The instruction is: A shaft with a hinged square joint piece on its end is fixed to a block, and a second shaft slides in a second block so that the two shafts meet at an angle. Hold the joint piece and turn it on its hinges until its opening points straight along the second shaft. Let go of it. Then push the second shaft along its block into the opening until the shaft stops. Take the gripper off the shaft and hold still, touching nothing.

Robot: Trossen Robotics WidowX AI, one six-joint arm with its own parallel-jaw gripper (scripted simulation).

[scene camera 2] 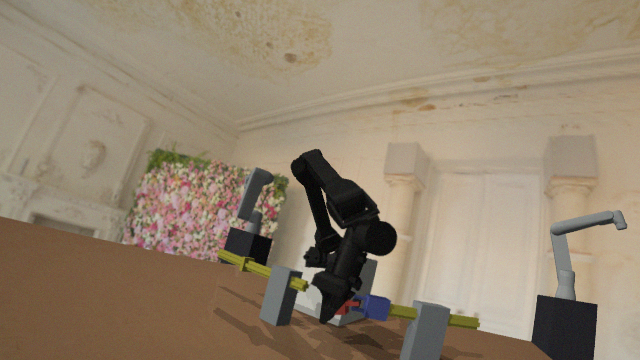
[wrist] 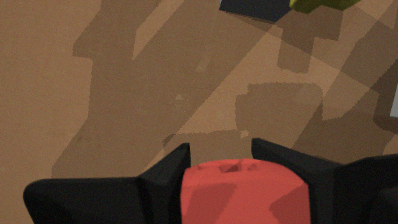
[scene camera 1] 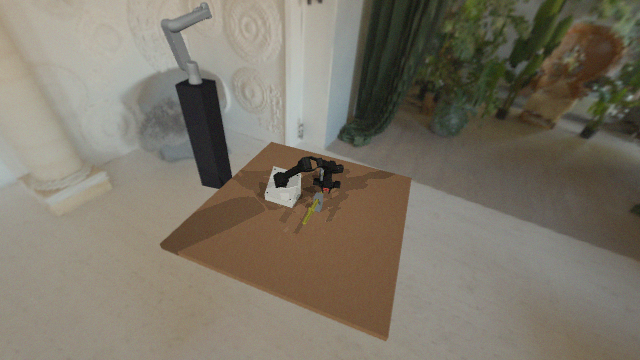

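My gripper [scene camera 2: 324,321], in sight. Gripper again at [wrist: 220,147].
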